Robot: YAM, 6 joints.
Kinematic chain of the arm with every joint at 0, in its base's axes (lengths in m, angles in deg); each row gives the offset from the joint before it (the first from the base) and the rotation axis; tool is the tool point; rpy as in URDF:
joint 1: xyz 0 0 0.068 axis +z
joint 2: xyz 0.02 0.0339 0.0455 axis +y
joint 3: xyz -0.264 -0.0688 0 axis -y
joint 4: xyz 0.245 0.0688 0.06 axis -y
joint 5: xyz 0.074 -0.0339 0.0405 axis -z
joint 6: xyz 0.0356 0 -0.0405 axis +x
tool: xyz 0 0 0 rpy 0 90 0
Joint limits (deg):
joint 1: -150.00..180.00
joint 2: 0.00..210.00
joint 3: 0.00..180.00
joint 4: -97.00..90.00
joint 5: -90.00..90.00
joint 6: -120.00..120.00
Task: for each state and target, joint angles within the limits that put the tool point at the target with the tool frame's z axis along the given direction. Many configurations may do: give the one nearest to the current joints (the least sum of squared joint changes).
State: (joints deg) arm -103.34 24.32 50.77 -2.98 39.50 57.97
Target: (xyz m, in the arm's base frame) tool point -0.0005 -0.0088 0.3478 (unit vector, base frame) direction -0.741 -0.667 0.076
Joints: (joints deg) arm -149.99 3.46 46.03 -38.11 -11.95 57.97
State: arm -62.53 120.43 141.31 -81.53 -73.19 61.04
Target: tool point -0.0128 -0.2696 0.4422 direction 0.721 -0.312 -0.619
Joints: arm -98.46 94.71 119.72 -96.90 -49.37 61.04
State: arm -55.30 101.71 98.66 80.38 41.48 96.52
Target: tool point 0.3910 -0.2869 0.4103 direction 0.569 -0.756 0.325
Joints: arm -35.04 115.07 106.08 28.85 16.99 96.52
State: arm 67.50 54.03 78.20 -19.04 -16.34 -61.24
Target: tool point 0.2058 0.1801 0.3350 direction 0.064 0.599 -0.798
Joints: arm 37.96 80.74 79.55 -61.11 -25.66 -61.24
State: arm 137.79 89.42 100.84 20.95 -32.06 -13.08
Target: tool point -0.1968 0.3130 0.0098 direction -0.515 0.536 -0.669
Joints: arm 121.27 130.06 49.54 37.84 -9.32 -13.08
